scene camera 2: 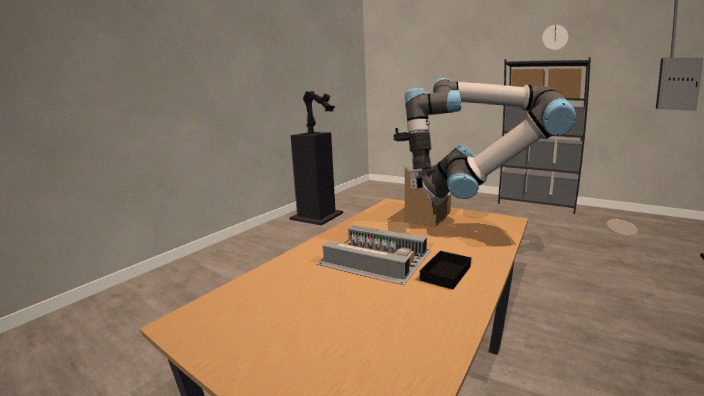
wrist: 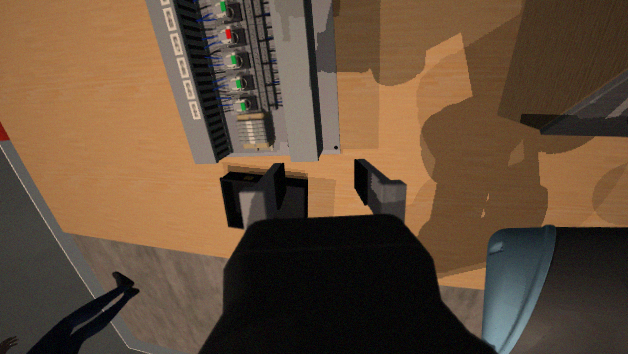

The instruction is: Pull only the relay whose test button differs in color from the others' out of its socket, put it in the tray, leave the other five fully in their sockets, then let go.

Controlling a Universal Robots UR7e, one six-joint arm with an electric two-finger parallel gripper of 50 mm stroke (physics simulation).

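Where they show: gripper, fingertip midpoint: [scene camera 2: 417, 188] [wrist: 319, 175]; arm's base, origin of the base link: [scene camera 2: 433, 184].
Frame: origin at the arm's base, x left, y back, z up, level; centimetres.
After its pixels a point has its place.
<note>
The relay with the red test button [scene camera 2: 370, 241] @(x -7.5, y -48.5, z -9.8 cm) [wrist: 229, 35] @(x -8.3, y -47.0, z -8.9 cm) stands in the socket row between relays with green buttons, such as the green-button relay [scene camera 2: 361, 241] [wrist: 235, 60] beside it. The row lies between two grey ducts on the grey panel [scene camera 2: 336, 267] @(x -14.1, y -60.6, z -15.6 cm) [wrist: 330, 125] @(x 5.3, y -35.8, z -15.6 cm). One end of the row is cut off in the wrist view. The black tray [scene camera 2: 445, 270] @(x 19.3, y -47.9, z -15.6 cm) [wrist: 232, 202] @(x 19.9, y -57.0, z -14.7 cm) stands beside the panel's end, partly hidden behind a finger in the wrist view. My gripper [scene camera 2: 417, 187] @(x 4.1, y -33.8, z 6.8 cm) [wrist: 319, 175] @(x 4.1, y -33.8, z 6.8 cm) is open and empty, high above the table and away from the relays.
A beige terminal block [scene camera 2: 404, 252] @(x 5.4, y -49.0, z -11.3 cm) [wrist: 253, 132] @(x 4.8, y -47.5, z -11.3 cm) sits on the panel at the row's end. A brown box-like stand [scene camera 2: 414, 202] @(x -5.1, y -10.7, z -6.2 cm) rises from the table [scene camera 2: 320, 320] @(x -2.4, y -86.8, z -15.9 cm) near the arm's base. A black pedestal [scene camera 2: 313, 175] with a small arm and a shelf rack [scene camera 2: 584, 120] stand on the floor behind.
</note>
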